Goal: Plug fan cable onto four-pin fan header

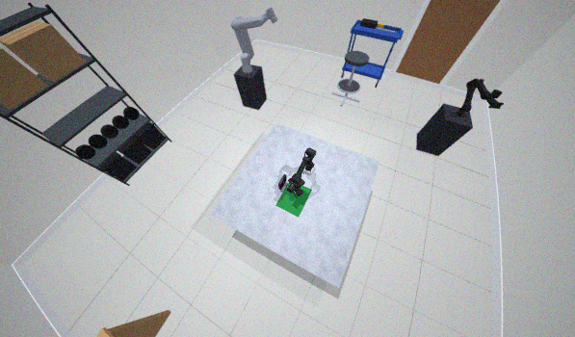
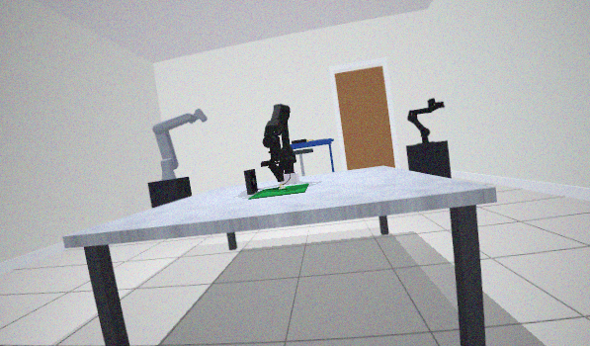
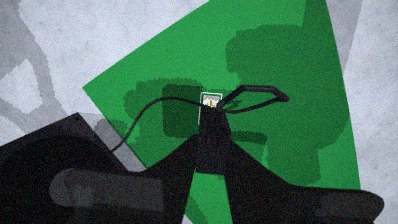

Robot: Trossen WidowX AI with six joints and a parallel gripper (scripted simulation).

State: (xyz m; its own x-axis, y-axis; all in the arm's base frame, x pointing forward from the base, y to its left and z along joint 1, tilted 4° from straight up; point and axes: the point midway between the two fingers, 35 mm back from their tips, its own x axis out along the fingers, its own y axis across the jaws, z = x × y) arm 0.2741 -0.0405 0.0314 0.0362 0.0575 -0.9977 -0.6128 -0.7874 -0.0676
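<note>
Now: the green board 6 cm below my gripper tip, 6 cm ahead of it and 1 cm to the left of it. Also, from my gripper tip: black fan plug (1 cm behind, 1 cm above); black fan (14 cm to the right, 3 cm behind, 1 cm above).
</note>
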